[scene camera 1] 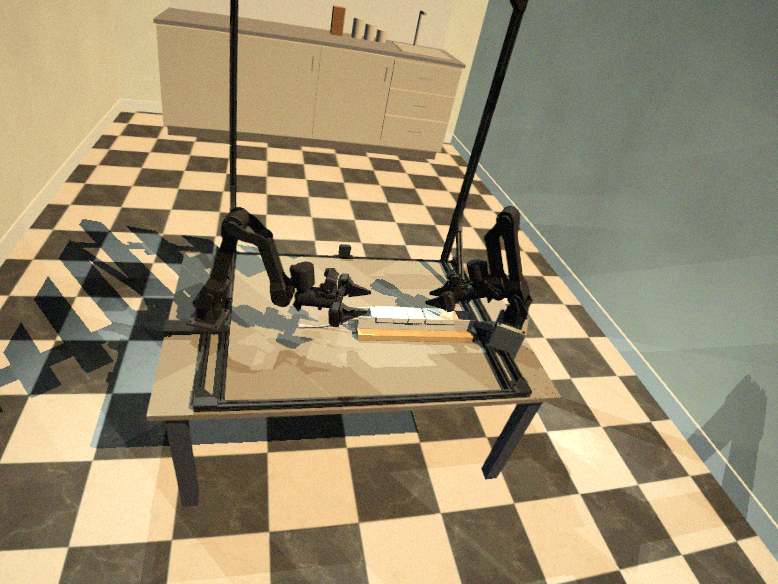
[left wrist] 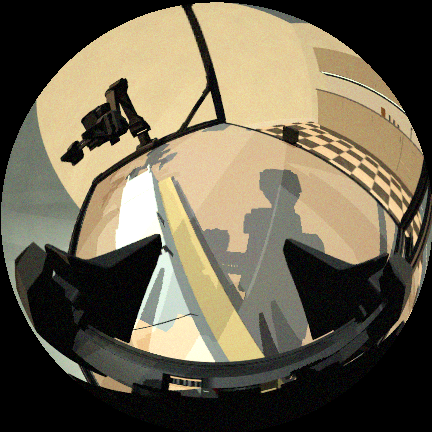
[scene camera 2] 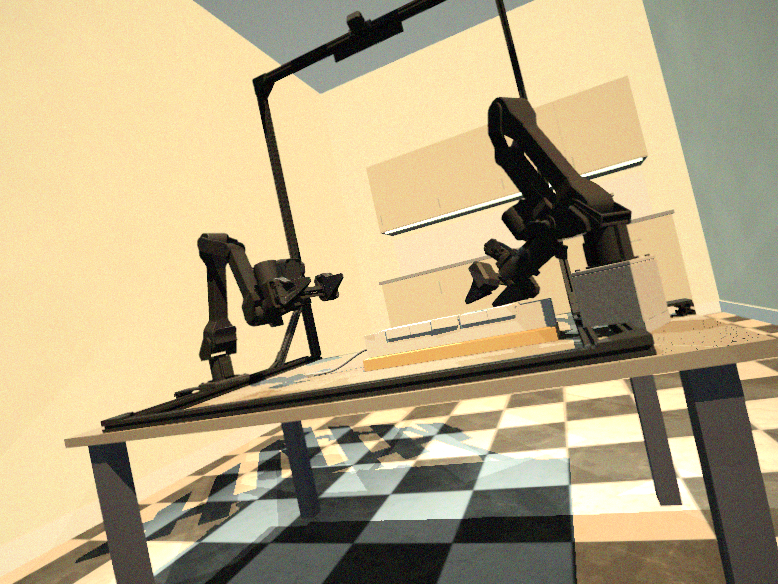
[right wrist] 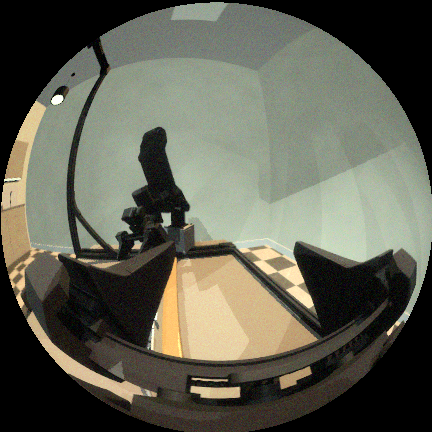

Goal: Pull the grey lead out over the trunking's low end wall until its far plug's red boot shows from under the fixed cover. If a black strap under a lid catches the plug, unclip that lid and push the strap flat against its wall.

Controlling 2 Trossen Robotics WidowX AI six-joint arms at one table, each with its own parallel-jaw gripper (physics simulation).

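Places are measured from the left arm's base along level axes (x ahead, y right, z down), in metres.
Pixels of known places: left gripper, between the fingertips: [scene camera 1: 427, 297] [left wrist: 224, 243] [scene camera 2: 479, 304]; right gripper, between the fingertips: [scene camera 1: 369, 301] [left wrist: 69, 148] [scene camera 2: 327, 276] [right wrist: 237, 248]; left arm's base, origin of its link: [scene camera 1: 513, 321] [scene camera 2: 612, 263] [right wrist: 178, 225]; right arm's base, origin of its link: [scene camera 1: 208, 315] [left wrist: 145, 142] [scene camera 2: 223, 378].
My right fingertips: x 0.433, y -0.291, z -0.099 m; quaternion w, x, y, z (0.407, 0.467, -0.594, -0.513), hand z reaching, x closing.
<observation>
Ahead of a thing's pixels: the offset from my right fingertips to its top centre. "spot": to the spot under its first point.
The white trunking {dx -0.124, dy +0.202, dz +0.136 m} [scene camera 1: 433, 318] [scene camera 2: 408, 341] [left wrist: 134, 215] stands across the table, with several pale lids in a row along its top. The grey lead {spot: dx +0.165, dy +0.043, dz +0.206 m} [scene camera 1: 317, 326] [scene camera 2: 344, 362] lies on the table beyond its left end in both scene views. My left gripper [scene camera 1: 429, 297] [scene camera 2: 482, 303] [left wrist: 224, 243] is open and empty, above and behind the trunking's right part in scene camera 1. My right gripper [scene camera 1: 369, 301] [scene camera 2: 325, 277] [right wrist: 237, 248] is open and empty, raised near the left end. No red boot or strap can be made out; the trunking's inside is hidden.
A yellow-orange bar [scene camera 1: 414, 335] [scene camera 2: 465, 347] [left wrist: 200, 270] [right wrist: 171, 320] runs along the trunking's front side. A grey block [scene camera 1: 505, 337] [scene camera 2: 609, 298] [right wrist: 182, 237] stands under my left arm. Dark rails [scene camera 1: 351, 399] [scene camera 2: 377, 387] border the table top.
</observation>
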